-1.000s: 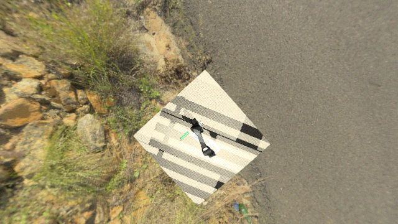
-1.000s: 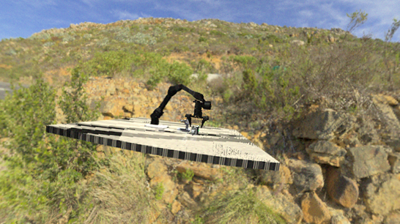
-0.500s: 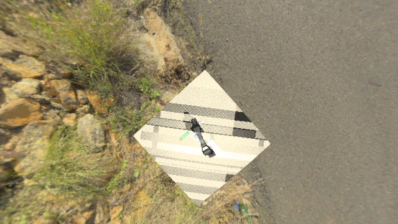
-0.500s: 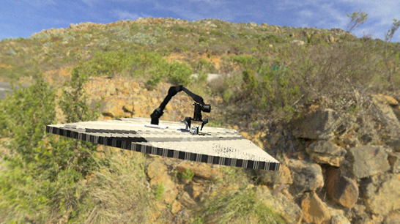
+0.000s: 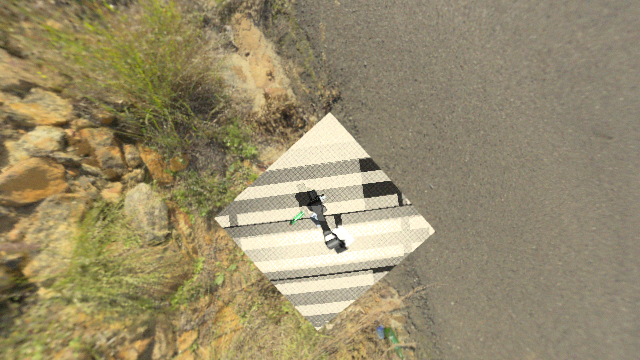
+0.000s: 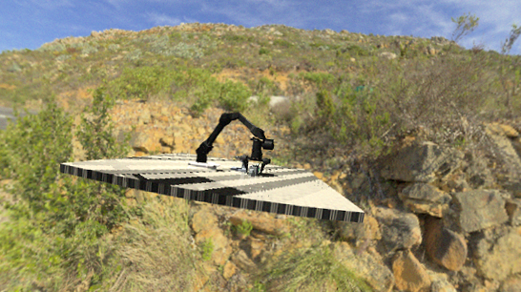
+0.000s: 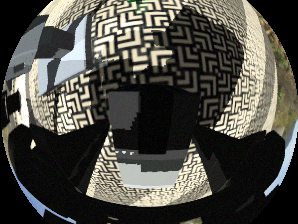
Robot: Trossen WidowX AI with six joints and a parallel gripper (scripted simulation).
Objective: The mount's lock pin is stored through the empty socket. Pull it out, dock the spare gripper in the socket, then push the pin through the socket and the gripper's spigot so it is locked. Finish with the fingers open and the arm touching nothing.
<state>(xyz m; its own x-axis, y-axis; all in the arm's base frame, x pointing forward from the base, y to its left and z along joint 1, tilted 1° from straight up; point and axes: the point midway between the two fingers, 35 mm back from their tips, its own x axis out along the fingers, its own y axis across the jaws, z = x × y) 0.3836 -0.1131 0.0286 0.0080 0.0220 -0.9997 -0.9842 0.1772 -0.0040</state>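
The grey mount lies 10 cm behind my gripper tip, 11 cm to the left of it and 4 cm above it. Also, from my gripper tip: green strip 1 cm ahead, 22 cm to the left, 1 cm above; then spare gripper 1 cm to the right, 2 cm above.
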